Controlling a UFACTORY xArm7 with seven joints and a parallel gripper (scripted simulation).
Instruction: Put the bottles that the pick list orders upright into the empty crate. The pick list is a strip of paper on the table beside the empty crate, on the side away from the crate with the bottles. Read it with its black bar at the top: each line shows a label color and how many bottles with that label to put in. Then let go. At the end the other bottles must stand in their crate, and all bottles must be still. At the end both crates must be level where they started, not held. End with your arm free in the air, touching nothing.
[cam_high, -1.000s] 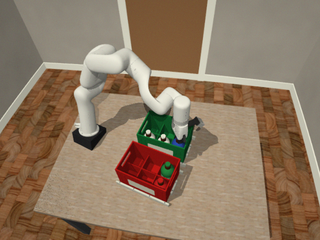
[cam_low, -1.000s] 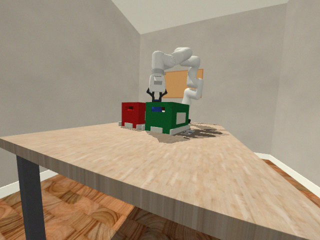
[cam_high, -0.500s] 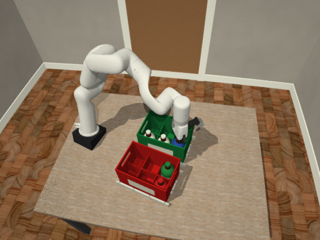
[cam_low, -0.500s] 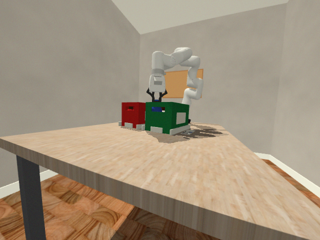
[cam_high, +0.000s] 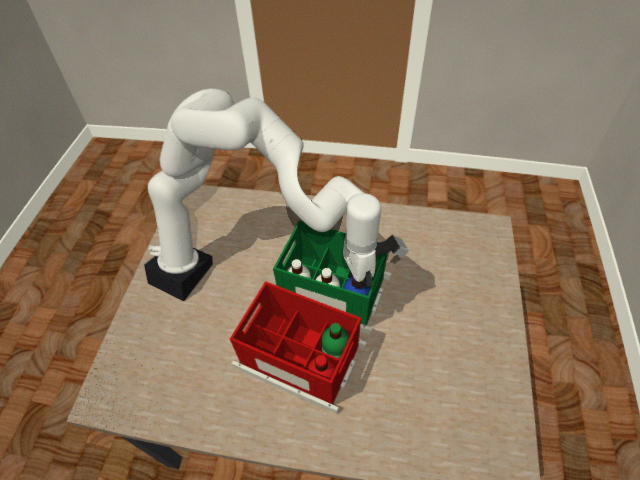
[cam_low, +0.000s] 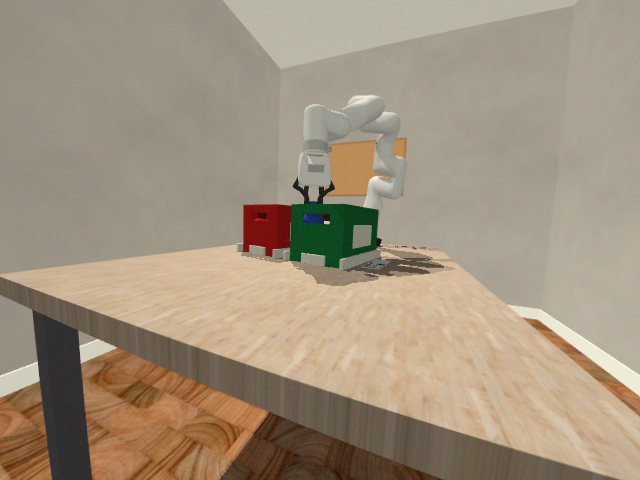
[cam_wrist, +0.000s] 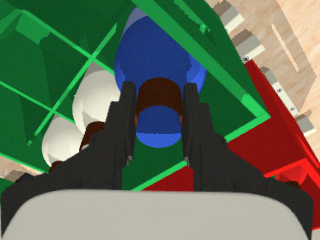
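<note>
My hand is 7 cm above the blue-labelled bottle. Round my hand: white-labelled bottle 9 cm below, 9 cm behind, 2 cm to the left; green crate 10 cm below, 7 cm to the left, 7 cm behind; green-labelled bottle 14 cm to the right, 9 cm below, 6 cm behind.
</note>
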